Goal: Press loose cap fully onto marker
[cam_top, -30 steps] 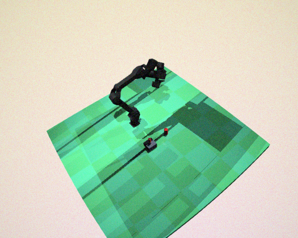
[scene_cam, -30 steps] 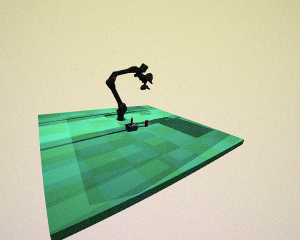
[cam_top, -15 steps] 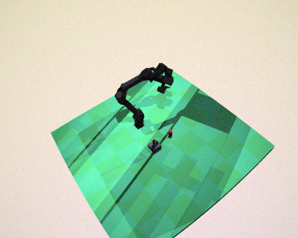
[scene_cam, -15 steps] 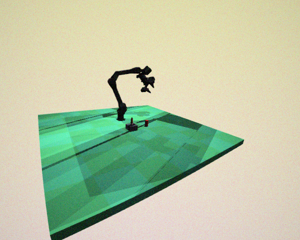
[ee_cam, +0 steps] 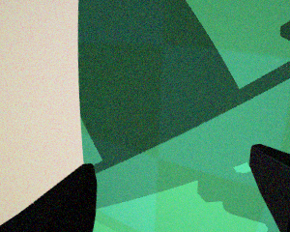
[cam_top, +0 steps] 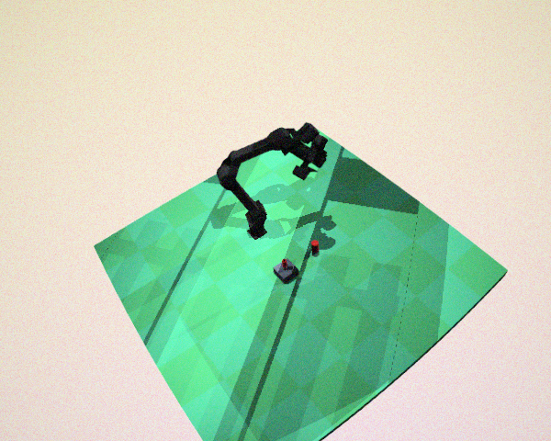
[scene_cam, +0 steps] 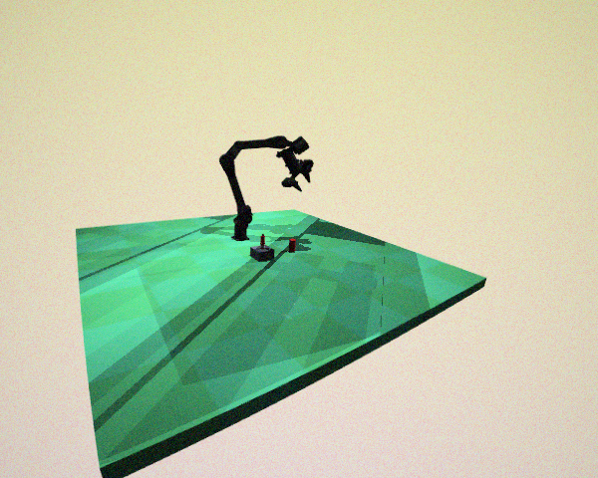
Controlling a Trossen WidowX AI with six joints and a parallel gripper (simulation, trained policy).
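Right now the red cap is 170 mm ahead of my gripper tip, 180 mm to the right of it and 220 mm below it. Also, from my gripper tip: red marker 180 mm ahead, 340 mm to the right, 170 mm below; then grey holder block 180 mm ahead, 340 mm to the right, 230 mm below.
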